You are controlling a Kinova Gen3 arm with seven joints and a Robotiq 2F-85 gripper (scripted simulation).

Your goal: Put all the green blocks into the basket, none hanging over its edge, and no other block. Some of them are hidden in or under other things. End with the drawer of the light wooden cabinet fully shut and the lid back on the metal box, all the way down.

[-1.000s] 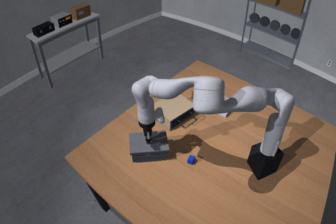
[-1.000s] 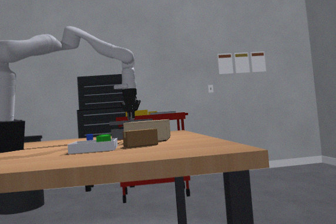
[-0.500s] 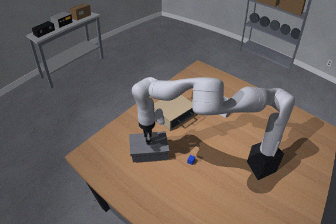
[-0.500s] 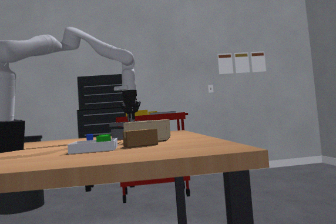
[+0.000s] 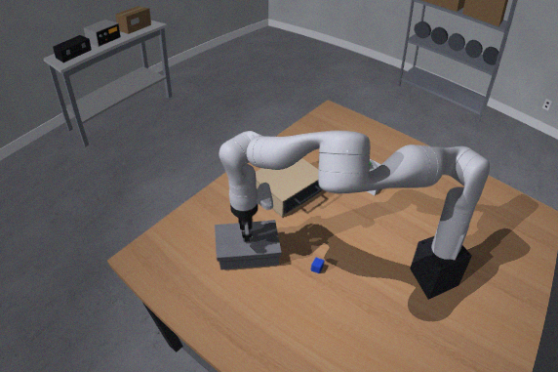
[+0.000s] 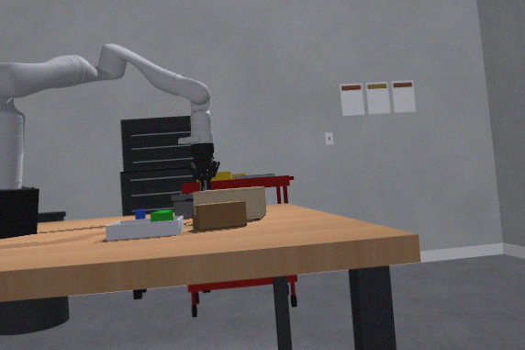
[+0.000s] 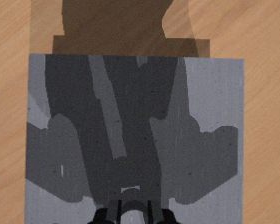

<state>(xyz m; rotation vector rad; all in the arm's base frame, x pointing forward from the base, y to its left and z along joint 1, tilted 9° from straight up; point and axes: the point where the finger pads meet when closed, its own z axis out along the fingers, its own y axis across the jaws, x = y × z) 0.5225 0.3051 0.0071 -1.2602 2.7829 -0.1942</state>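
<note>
Now: the metal box 70 mm below my hand. Also, from my hand: grey lid 30 mm below; drawer 60 mm ahead, 290 mm to the right, 60 mm below; light wooden cabinet 80 mm ahead, 300 mm to the right, 60 mm below.
</note>
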